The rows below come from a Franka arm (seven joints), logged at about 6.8 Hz.
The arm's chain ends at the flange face. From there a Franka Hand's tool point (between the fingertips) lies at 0.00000 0.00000 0.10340 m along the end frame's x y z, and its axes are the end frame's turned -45 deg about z.
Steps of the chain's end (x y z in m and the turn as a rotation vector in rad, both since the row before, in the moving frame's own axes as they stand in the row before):
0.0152, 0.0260, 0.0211, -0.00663, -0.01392, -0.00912
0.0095, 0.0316, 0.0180, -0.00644, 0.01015, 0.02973
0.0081, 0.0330, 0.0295, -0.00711, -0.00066, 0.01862
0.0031, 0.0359, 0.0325, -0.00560, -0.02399, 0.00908
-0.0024, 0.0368, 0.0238, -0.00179, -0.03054, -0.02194
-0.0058, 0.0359, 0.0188, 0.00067, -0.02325, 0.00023
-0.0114, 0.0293, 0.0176, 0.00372, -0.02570, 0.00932
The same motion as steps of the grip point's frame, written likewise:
-0.0091, 0.0286, 0.0211, 0.00515, -0.01453, -0.00912
-0.0154, 0.0303, 0.0180, -0.01173, 0.00262, 0.02973
-0.0182, 0.0295, 0.0295, -0.00456, -0.00549, 0.01862
-0.0254, 0.0262, 0.0325, 0.01300, -0.02092, 0.00908
-0.0301, 0.0222, 0.0238, 0.02033, -0.02286, -0.02194
-0.0311, 0.0195, 0.0188, 0.01691, -0.01597, 0.00023
-0.0304, 0.0105, 0.0176, 0.02080, -0.01554, 0.00932

